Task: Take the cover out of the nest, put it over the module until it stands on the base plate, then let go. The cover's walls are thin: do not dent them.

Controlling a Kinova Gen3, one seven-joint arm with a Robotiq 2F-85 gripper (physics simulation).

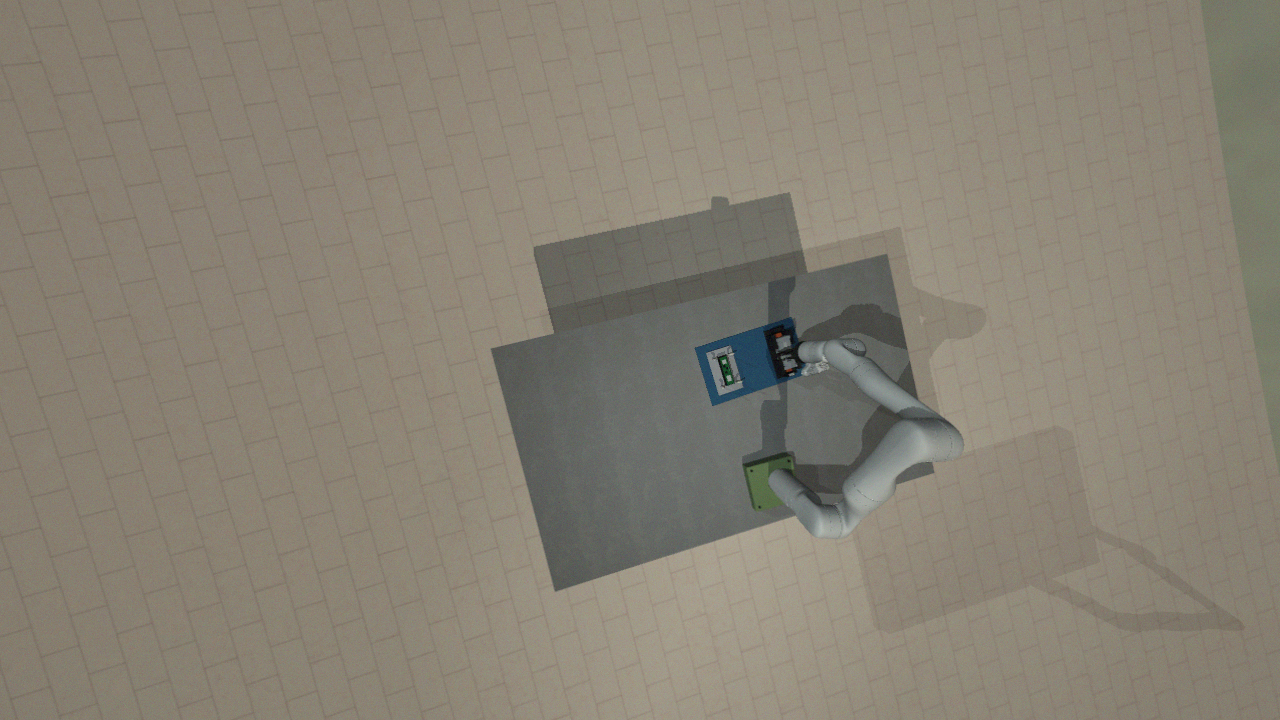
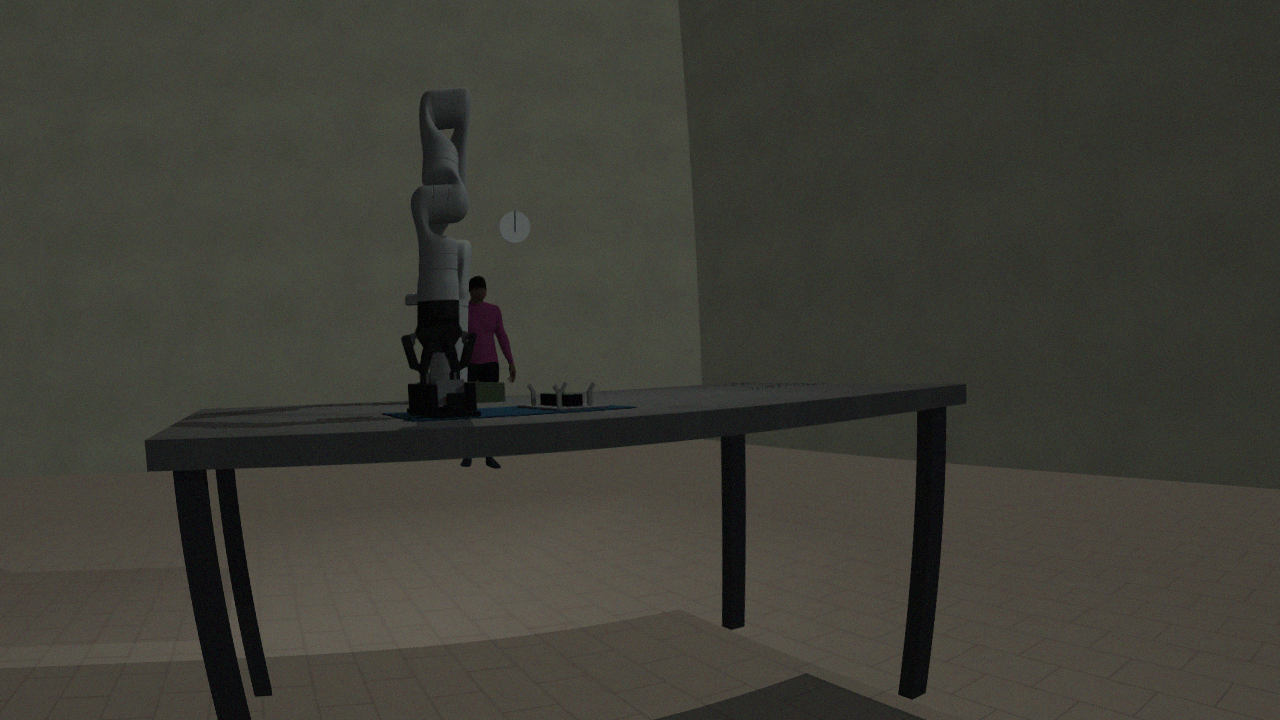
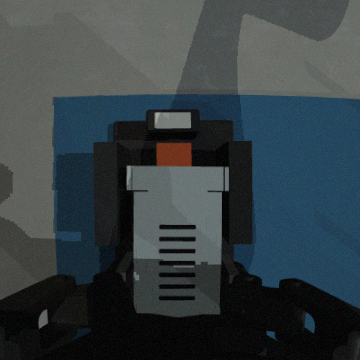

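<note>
The light grey cover (image 1: 784, 342) (image 2: 452, 390) (image 3: 177, 210), with black slots in its top, is upright at the black nest (image 1: 772, 342) (image 2: 422, 398) (image 3: 240, 195). It looks slightly raised, its lower part still among the nest's walls. My gripper (image 2: 439, 374) (image 3: 176, 268) is shut on the cover's two side walls, pointing down. The cover's far end band looks wider than the part between my fingers; I cannot tell whether the walls are dented. The module (image 1: 726, 365) (image 2: 561, 399), with a green board, sits on the pale base plate (image 1: 715, 371) between short guide posts (image 2: 590, 394).
Nest and base plate are at opposite ends of a blue mat (image 1: 751, 358) (image 3: 300, 150) on the grey table (image 1: 626, 447) (image 2: 626, 434). A green block (image 1: 760, 497) (image 2: 489, 391) lies by the arm's base. A person (image 2: 485, 331) in pink stands behind the table.
</note>
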